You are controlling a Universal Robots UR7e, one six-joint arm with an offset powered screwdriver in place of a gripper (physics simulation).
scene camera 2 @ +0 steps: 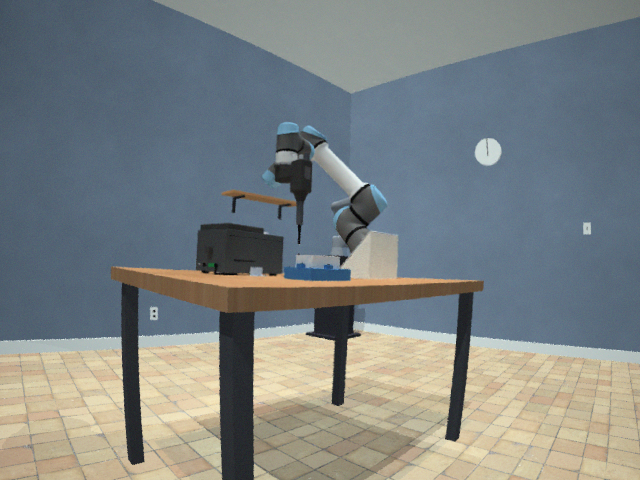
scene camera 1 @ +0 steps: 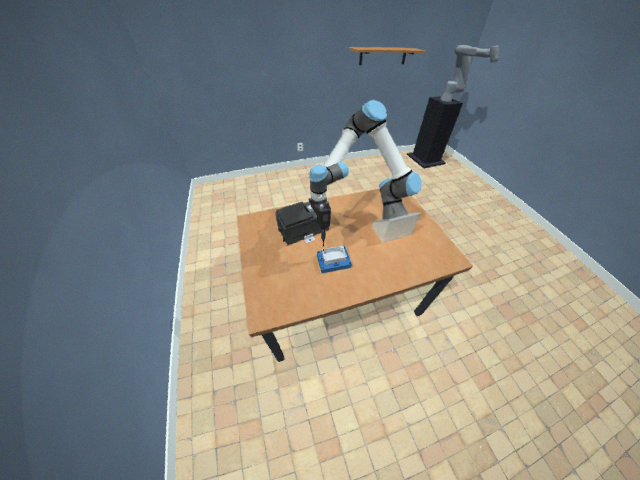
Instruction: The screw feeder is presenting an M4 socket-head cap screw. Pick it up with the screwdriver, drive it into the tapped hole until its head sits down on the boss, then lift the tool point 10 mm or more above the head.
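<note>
My screwdriver (scene camera 1: 323, 244) (scene camera 2: 298, 243) points straight down, its bit tip a short way above the left rear corner of a white open-topped housing (scene camera 1: 336, 260) (scene camera 2: 317, 261). The housing sits in a blue fixture (scene camera 1: 336, 267) (scene camera 2: 316, 273) on the table. In the scene camera 2 view a small dark speck (scene camera 2: 298, 254) shows below the tip at the housing's corner, apart from the dark bit. It is too small to tell if it is the screw head, and whether the bit carries a screw cannot be told. The black screw feeder (scene camera 1: 297, 222) (scene camera 2: 240, 251) stands left of the tool. The tapped hole cannot be made out.
A small pale block (scene camera 1: 309, 238) (scene camera 2: 256, 271) lies at the feeder's front. A light angled panel (scene camera 1: 397, 227) (scene camera 2: 381, 255) stands by the arm's base on the wooden table (scene camera 1: 289, 299) (scene camera 2: 268, 289). A second grey arm (scene camera 1: 461, 72) stands on a black pedestal (scene camera 1: 437, 129) behind.
</note>
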